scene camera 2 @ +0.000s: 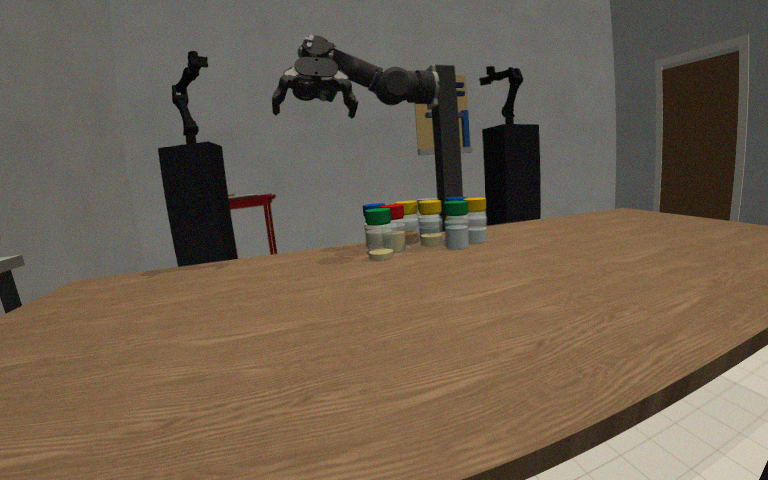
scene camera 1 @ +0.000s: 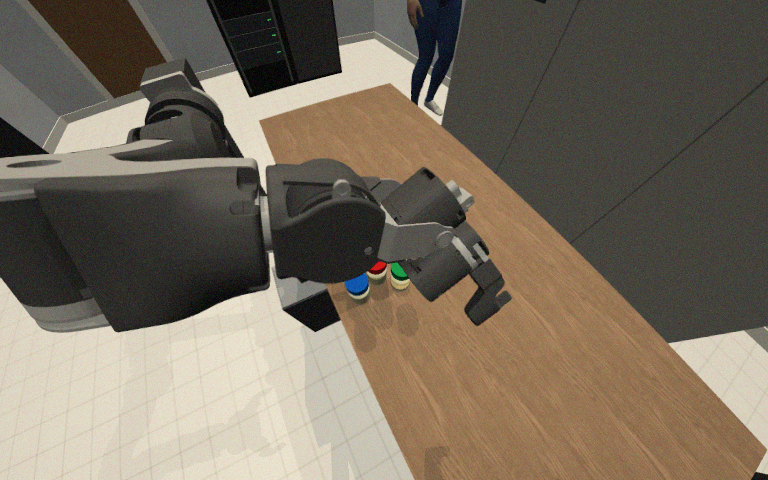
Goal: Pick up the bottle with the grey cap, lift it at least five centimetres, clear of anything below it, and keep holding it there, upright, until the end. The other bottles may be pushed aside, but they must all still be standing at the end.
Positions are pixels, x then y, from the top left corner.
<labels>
My gripper shows in scene camera 2 (315,109) and in scene camera 1 (453,263).
</labels>
